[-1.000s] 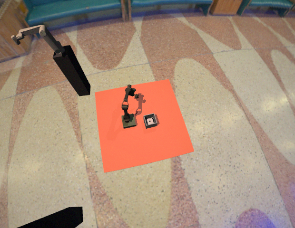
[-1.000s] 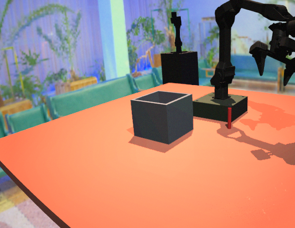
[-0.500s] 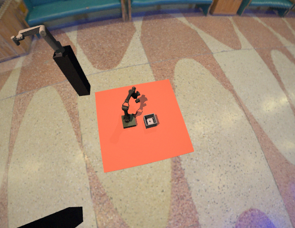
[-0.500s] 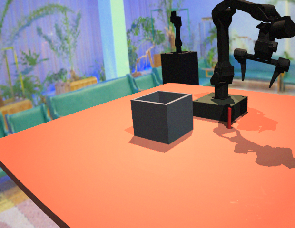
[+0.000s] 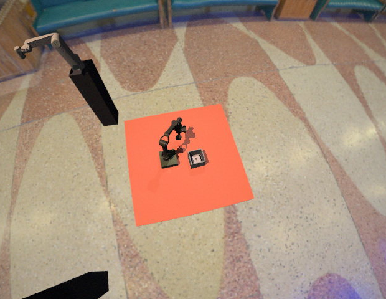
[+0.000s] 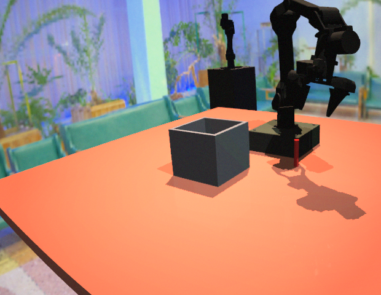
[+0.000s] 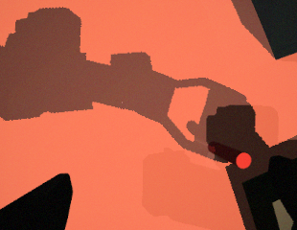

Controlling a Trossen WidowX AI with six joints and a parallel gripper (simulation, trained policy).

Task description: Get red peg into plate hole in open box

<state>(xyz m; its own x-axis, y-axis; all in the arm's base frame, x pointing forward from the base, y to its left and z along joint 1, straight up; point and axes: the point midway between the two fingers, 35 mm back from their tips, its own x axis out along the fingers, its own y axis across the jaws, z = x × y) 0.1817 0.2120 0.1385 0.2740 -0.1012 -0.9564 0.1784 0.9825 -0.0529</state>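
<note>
My gripper tip is 130 mm above the red peg, 70 mm to the left of it and 30 mm past it. The rest, counted from my gripper tip: pale plate (250 mm to the right, 140 mm ahead, 130 mm below).
</note>
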